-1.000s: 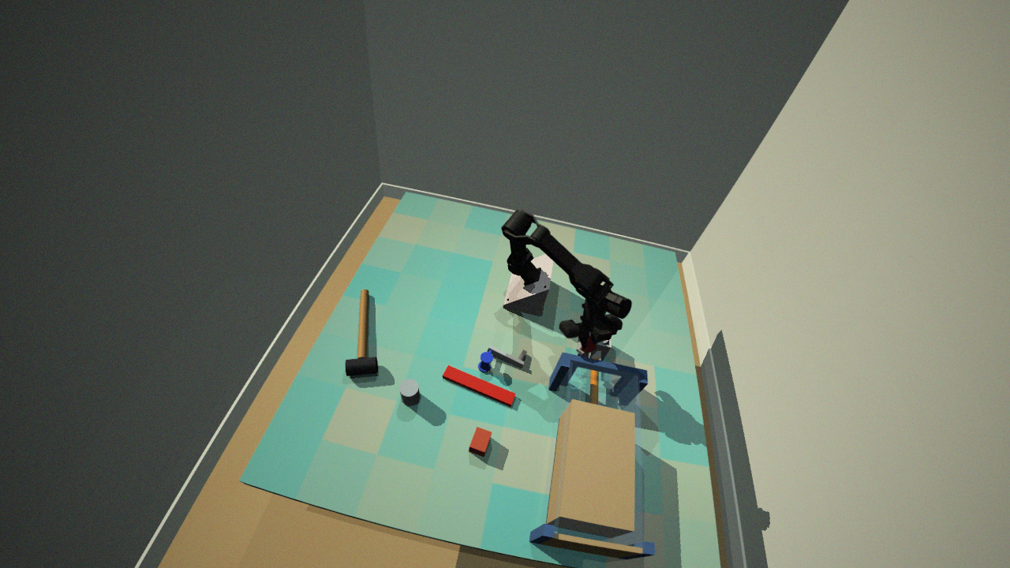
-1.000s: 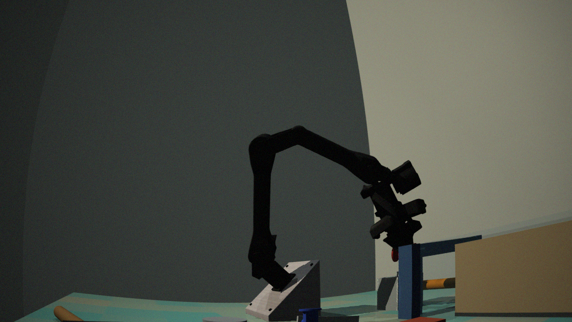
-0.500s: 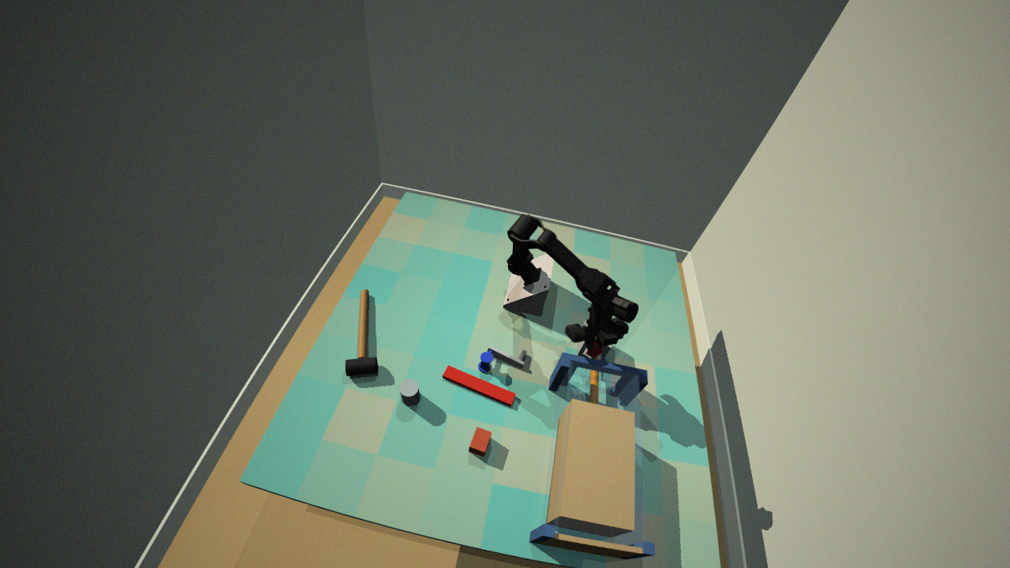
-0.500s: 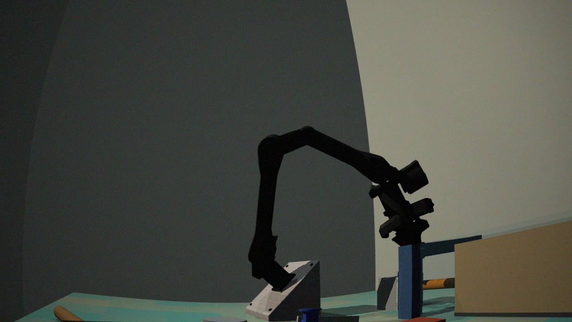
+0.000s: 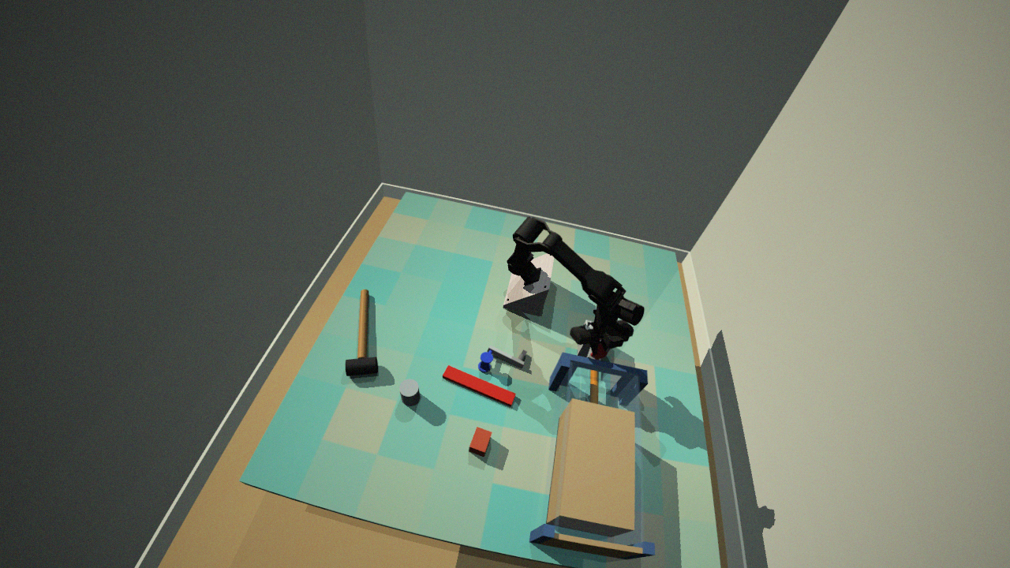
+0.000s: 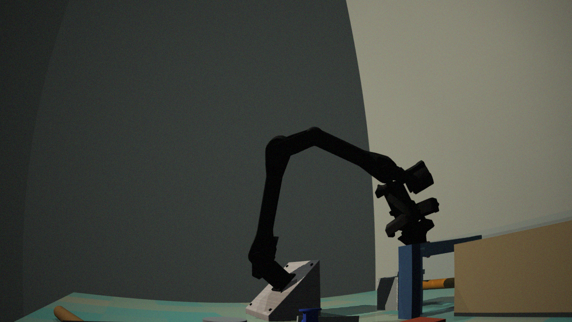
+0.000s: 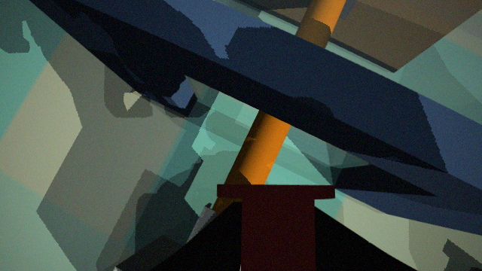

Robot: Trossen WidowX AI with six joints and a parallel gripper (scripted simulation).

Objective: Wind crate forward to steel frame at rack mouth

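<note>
My gripper tip is 5 cm past the winch handle and 3 cm above it. Also, from my gripper tip: red knob (2 cm behind, 1 cm to the right); then blue steel frame (5 cm ahead, 1 cm to the left, 3 cm below); then grey winch (13 cm behind, 10 cm below).
</note>
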